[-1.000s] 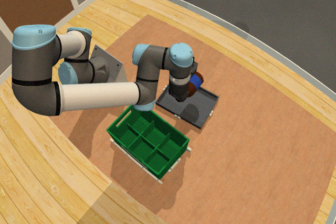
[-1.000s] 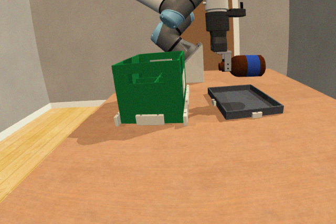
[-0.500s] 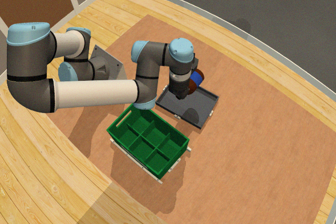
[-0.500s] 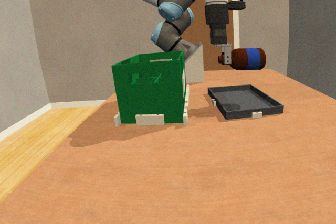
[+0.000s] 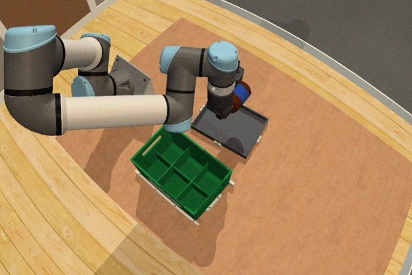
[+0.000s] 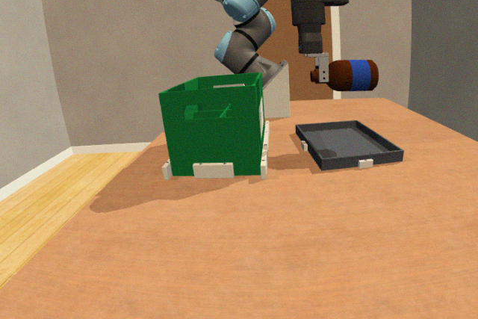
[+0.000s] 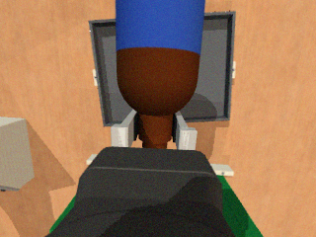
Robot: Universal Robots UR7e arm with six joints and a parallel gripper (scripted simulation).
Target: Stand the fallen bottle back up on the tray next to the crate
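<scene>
Right now my hand is 50 mm to the right of the bottle, 10 mm past it and 10 mm above it. From my hand the other things lie so: green crate: 240 mm to the right, 90 mm below, 30 mm ahead; dark grey tray: 160 mm below, 50 mm to the left.
</scene>
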